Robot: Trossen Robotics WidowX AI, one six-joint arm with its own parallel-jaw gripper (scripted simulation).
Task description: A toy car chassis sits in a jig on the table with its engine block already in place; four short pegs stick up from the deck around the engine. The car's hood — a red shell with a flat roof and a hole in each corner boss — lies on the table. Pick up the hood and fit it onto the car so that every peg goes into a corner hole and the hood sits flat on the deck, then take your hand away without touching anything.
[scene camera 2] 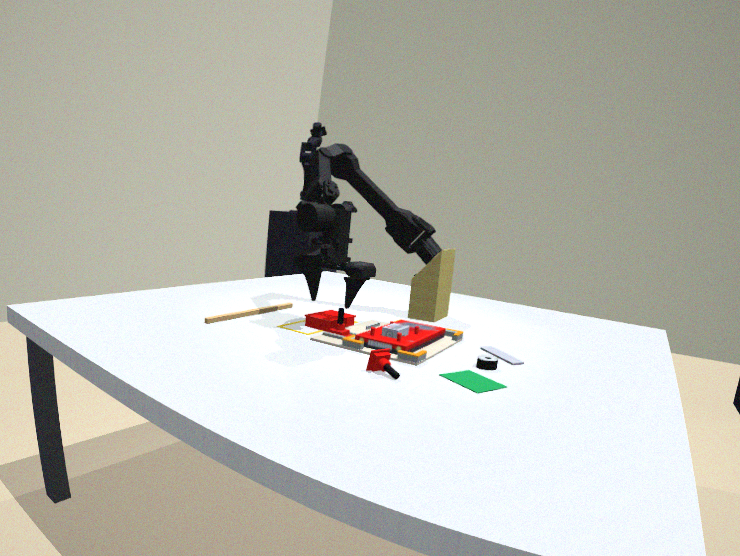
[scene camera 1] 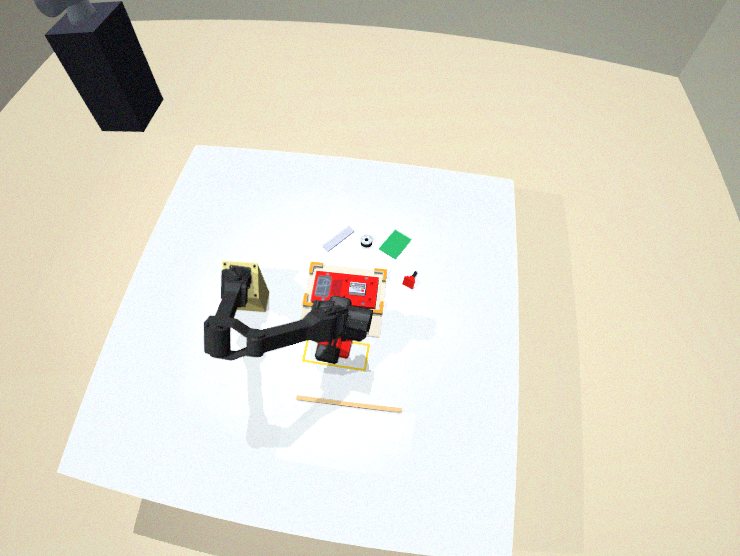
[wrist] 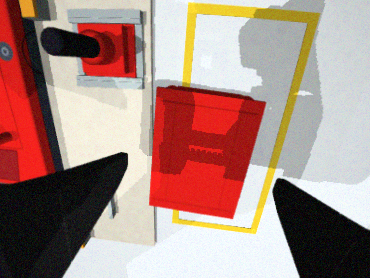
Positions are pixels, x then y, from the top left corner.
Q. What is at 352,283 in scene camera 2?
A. My gripper.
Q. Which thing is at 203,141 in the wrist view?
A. A red hood.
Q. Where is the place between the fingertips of my gripper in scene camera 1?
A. At 335,339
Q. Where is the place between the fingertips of my gripper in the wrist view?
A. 200,172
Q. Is my gripper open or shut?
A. Open.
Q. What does my gripper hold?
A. Nothing.
